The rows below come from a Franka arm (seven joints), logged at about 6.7 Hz.
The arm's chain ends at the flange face. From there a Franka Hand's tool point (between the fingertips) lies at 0.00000 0.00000 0.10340 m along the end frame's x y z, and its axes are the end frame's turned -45 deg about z.
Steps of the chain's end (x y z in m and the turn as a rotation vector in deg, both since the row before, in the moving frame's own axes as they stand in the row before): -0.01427 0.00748 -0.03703 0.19 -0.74 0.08; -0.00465 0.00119 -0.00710 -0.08 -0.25 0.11; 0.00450 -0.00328 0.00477 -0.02 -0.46 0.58; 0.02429 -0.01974 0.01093 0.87 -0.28 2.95; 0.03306 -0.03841 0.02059 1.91 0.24 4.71; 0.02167 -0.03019 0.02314 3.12 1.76 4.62; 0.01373 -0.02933 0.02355 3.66 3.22 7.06; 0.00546 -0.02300 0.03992 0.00 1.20 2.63
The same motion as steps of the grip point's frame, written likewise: -0.01608 -0.00599 -0.03704 0.66 -0.39 0.08; -0.00455 -0.00266 -0.00710 0.12 -0.23 0.11; 0.00489 0.00030 0.00477 0.31 -0.34 0.58; 0.03192 0.00177 0.01092 0.81 0.42 2.95; 0.05336 -0.00580 0.02053 1.18 1.52 4.71; 0.04296 -0.00751 0.02294 0.96 3.45 4.62; 0.03923 -0.01105 0.02318 0.31 4.86 7.06; 0.02162 -0.01084 0.03990 -0.85 0.85 2.63
